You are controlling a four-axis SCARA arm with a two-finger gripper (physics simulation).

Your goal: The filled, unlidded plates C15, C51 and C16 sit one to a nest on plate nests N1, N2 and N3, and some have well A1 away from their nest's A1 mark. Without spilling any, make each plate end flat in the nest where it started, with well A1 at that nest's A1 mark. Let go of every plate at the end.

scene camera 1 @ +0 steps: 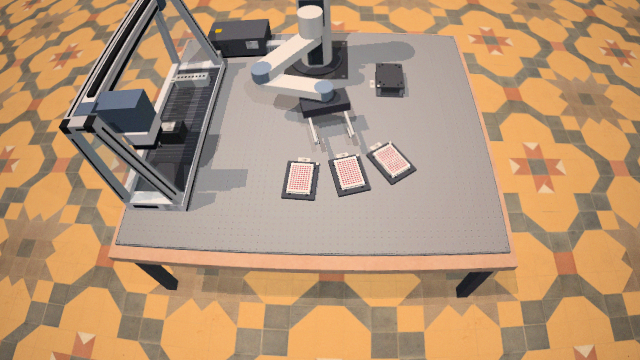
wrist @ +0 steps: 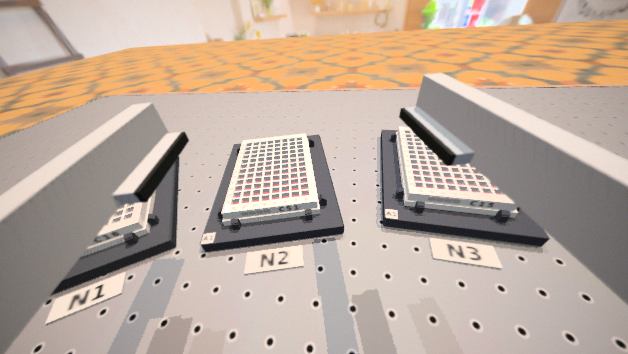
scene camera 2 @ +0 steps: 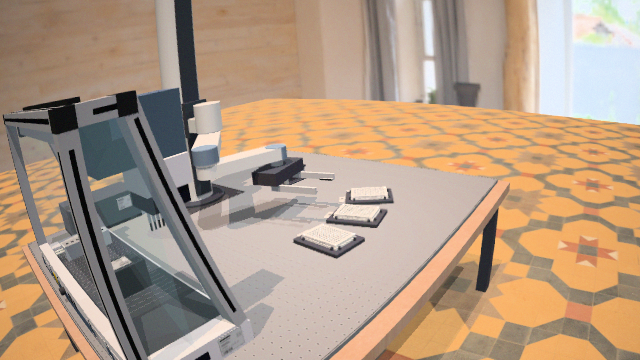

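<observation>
My gripper (scene camera 1: 334, 139) (scene camera 2: 325, 183) (wrist: 293, 108) is open and empty, its fingers wide apart above the table, on the arm's side of the nests. Plate C51 (scene camera 1: 349, 171) (scene camera 2: 357, 213) (wrist: 272, 175) lies flat in middle nest N2 (scene camera 1: 354, 192) (wrist: 272, 232). Plate C15 (scene camera 1: 300, 177) (scene camera 2: 328, 235) (wrist: 430, 175) lies in nest N3 (scene camera 1: 299, 197) (wrist: 465, 225), and plate C16 (scene camera 1: 391, 159) (scene camera 2: 369, 193) (wrist: 131, 217) in nest N1 (wrist: 170, 220). In the wrist view, fingers partly hide C16 and C15. The A1 marks of N2 and N3 show at their near left corners; N1's is hidden. Well A1 cannot be read.
A framed, glass-sided enclosure (scene camera 1: 202, 142) with a blue-grey unit (scene camera 1: 125, 111) stands at the left in scene camera 1. A dark box (scene camera 1: 242, 37) is at the back left. A low dark stand (scene camera 1: 389, 76) is right of the arm's base.
</observation>
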